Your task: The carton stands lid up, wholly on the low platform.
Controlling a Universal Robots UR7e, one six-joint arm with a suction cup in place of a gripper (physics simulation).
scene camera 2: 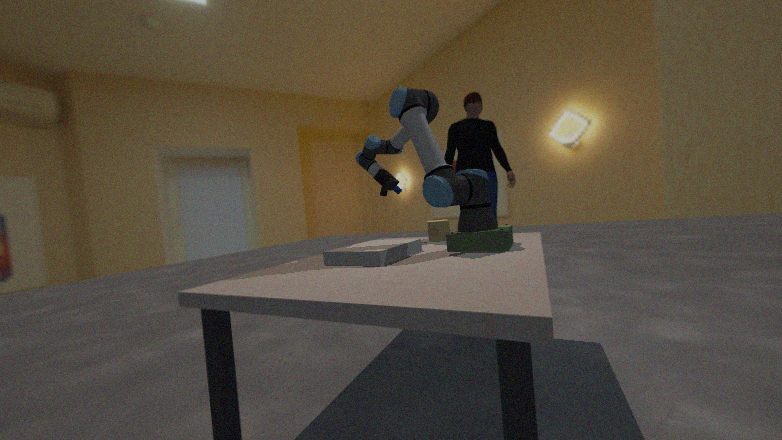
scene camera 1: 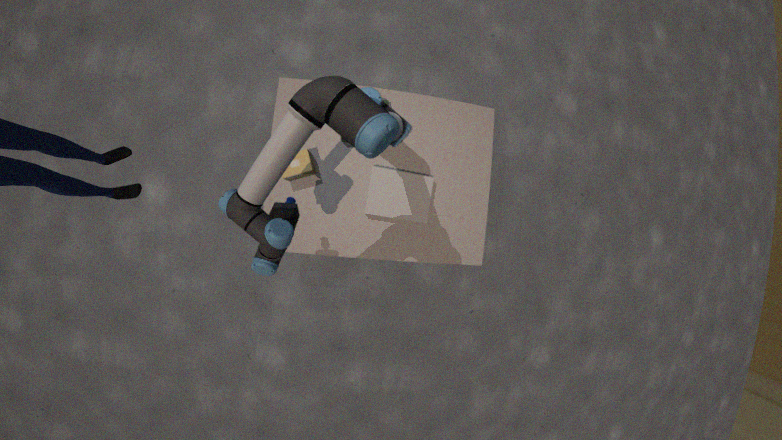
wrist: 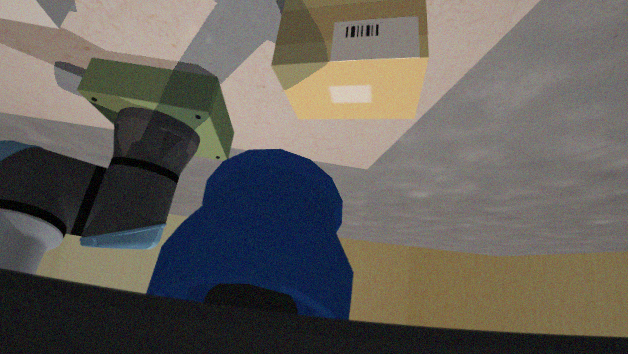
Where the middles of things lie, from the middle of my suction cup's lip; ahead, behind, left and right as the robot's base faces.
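My suction cup is to be found 190 mm past the tan carton (wrist: 330, 66), 50 mm to the left of it and 230 mm above it. There's also a low platform (scene camera 1: 396, 194), and that one's 60 mm behind my suction cup, 460 mm to the left of it and 250 mm below it.
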